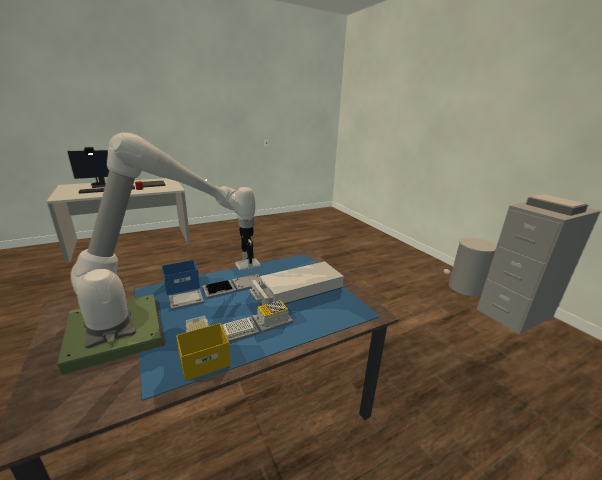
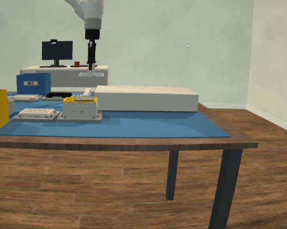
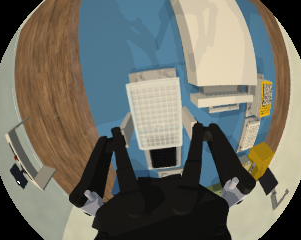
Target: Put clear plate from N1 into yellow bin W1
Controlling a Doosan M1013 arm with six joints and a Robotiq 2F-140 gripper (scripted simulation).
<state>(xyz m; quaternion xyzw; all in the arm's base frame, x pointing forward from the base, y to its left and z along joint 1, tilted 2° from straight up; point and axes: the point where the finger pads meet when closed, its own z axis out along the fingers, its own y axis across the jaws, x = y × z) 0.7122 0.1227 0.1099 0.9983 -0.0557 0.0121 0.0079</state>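
Right now the yellow bin W1 is 410 mm behind my hand, 470 mm to the right of it and 110 mm below it. Round my hand: clear plate: 20 mm below; then grey nest: 140 mm below; then black plate: 170 mm behind, 20 mm to the left, 130 mm below.
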